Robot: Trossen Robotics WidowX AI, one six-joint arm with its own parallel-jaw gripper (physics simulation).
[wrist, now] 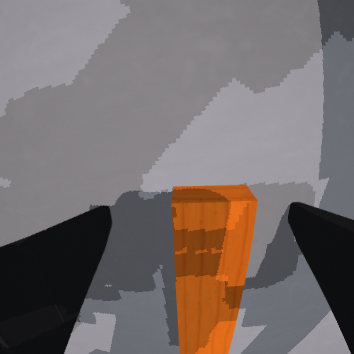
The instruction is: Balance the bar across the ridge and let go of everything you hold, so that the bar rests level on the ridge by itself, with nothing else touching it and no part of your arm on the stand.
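Frame: origin at the arm's base, x ahead, y left, z up, level; millimetres.
Where they show: gripper, fingertip midpoint: (pixel 200 213).
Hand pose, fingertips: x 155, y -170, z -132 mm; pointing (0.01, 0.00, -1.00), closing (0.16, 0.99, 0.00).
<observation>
After its pixels a point has its place.
The orange wooden bar (pixel 202 295) {z -115, x 192, y -175 mm} shows in the lower middle of the wrist view, running lengthwise away from the fingertips and out of the frame at the bottom. Its end face lies level with the fingertips in the picture, and dark shadows cross its surface. My gripper (pixel 200 213) {z -132, x 155, y -169 mm} is open wide, with one black finger on each side of the bar. A gap shows between the bar and each finger, wider on the left than on the right. The bar's lower end is cut off by the frame. The ridge and its stand do not show in this view.
The surface (pixel 125 140) {z -132, x 114, y -195 mm} below has a patchy grey and blue-grey pattern. Dark shadows fall on it on both sides of the bar. A darker grey patch shows at the top right corner.
</observation>
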